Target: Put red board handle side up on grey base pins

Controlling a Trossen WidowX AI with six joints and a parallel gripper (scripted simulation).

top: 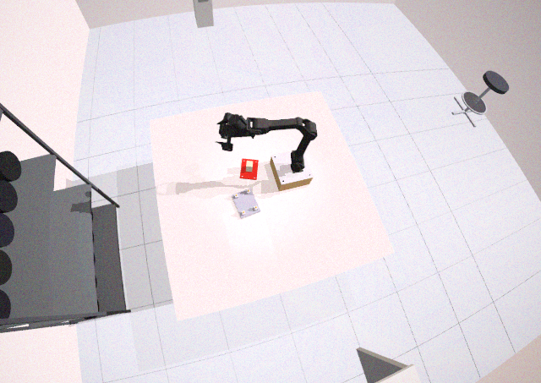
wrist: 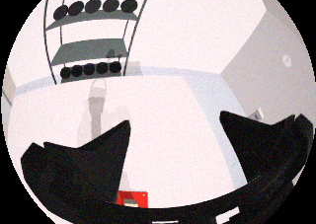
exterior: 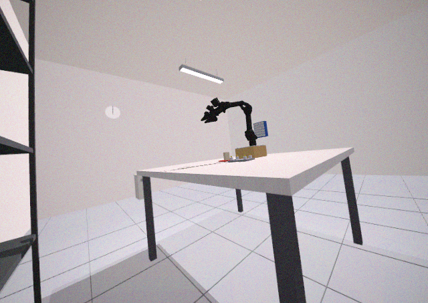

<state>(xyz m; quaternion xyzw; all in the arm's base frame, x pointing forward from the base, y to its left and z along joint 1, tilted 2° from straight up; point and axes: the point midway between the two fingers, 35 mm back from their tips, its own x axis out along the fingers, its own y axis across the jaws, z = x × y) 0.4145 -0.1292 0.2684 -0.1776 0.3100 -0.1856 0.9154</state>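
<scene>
The red board lies 330 mm below my gripper tip, 170 mm behind it and 60 mm to the left of it. Round my gripper tip: grey base: 350 mm below, 280 mm to the left, 110 mm behind.
</scene>
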